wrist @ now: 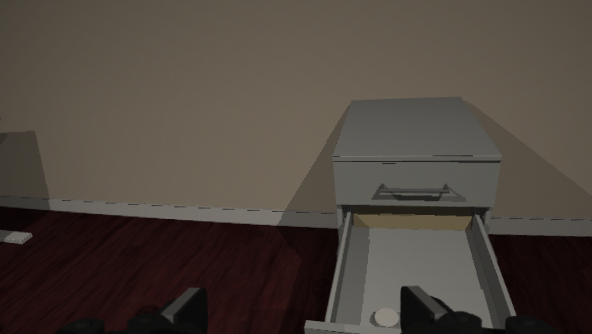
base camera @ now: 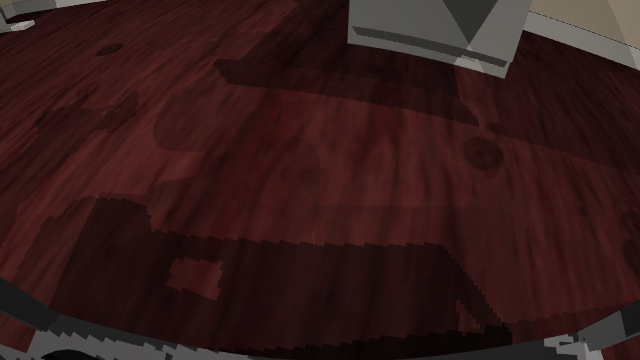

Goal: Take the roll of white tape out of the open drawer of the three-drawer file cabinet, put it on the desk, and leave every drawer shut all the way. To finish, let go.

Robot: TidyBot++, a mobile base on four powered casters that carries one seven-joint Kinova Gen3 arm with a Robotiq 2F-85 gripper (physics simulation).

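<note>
The grey file cabinet (base camera: 425,27) (wrist: 417,130) stands against the wall, right of centre. Its top drawer (wrist: 360,182) is shut. The drawer below it (wrist: 420,260) is pulled far out. The roll of white tape (wrist: 386,317) lies inside near the drawer's front, close to the right finger in the wrist view, and its lower edge is cut off by the frame. The bottom drawer does not show in the wrist view. My gripper (wrist: 303,309) is open and empty, its fingers left of the drawer's middle in the view. The desk's top does not show.
A white foot (base camera: 20,25) (wrist: 16,236), like that of a desk leg, is on the floor at the far left. A white baseboard (wrist: 175,211) runs along the wall behind the cabinet. Dark red wooden floor (base camera: 380,165) lies in front of the base.
</note>
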